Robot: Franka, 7 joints.
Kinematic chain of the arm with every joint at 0, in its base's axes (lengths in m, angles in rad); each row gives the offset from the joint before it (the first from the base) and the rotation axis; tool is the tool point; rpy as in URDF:
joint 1: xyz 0 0 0.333 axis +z
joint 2: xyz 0 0 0 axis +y
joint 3: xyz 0 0 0.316 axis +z
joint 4: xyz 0.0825 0 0 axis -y
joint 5: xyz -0.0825 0 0.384 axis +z
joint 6: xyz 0 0 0 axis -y
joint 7: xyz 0.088 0 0 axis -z
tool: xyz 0 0 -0.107 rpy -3.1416 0 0
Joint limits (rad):
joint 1: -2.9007..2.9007
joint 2: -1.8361..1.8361
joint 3: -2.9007..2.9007
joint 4: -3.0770..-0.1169
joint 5: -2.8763..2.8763
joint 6: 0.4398..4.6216
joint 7: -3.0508..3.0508
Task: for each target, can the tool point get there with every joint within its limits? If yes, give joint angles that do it. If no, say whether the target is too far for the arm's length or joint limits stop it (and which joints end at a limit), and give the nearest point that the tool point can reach.
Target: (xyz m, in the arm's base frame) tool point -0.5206 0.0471 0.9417
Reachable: yes | joints 0.0364 -1.0373 0.0158 -0.3829 0.6346 1.5998 2.5890
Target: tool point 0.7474 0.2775 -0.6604
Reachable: no: too far | nearest point 0.5276 0.1959 -0.2813 | short by 0.446 m
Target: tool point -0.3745 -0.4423 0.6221
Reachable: yes | joints -1.9845 -0.0066 -0.3224 -2.0384 -0.1728 3.4540 2.0667
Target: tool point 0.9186 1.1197 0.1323
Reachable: no: too far | nearest point 0.5390 0.6570 0.2152 | short by 0.604 m
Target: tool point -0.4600 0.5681 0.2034
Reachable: yes | joints 2.2026 0.8108 0.0421 -1.5143 -0.7133 2.5697 0.6380
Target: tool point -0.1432 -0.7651 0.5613
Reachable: yes | joints -2.3988 1.1057 1.2810 -1.0364 1.8279 1.9792 1.2204
